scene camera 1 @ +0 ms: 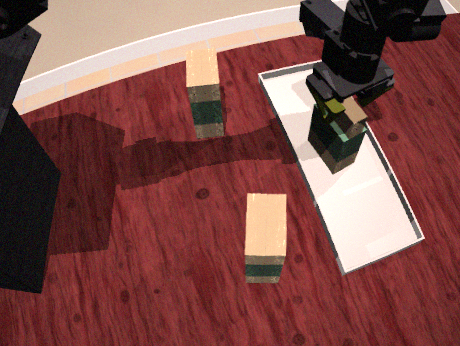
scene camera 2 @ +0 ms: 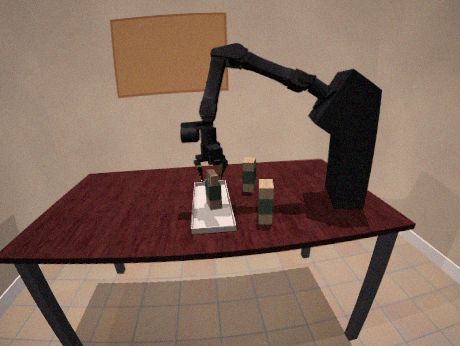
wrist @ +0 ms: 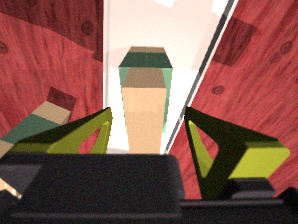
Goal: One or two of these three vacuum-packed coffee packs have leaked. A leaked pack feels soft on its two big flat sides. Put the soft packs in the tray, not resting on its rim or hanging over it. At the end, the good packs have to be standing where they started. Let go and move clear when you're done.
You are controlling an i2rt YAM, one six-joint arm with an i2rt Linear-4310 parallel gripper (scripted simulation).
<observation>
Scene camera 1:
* gripper: 343, 113
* white tray: 368, 214
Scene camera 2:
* white tray: 203, 217
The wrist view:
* gripper: 148, 112
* white tray: 190, 41
</observation>
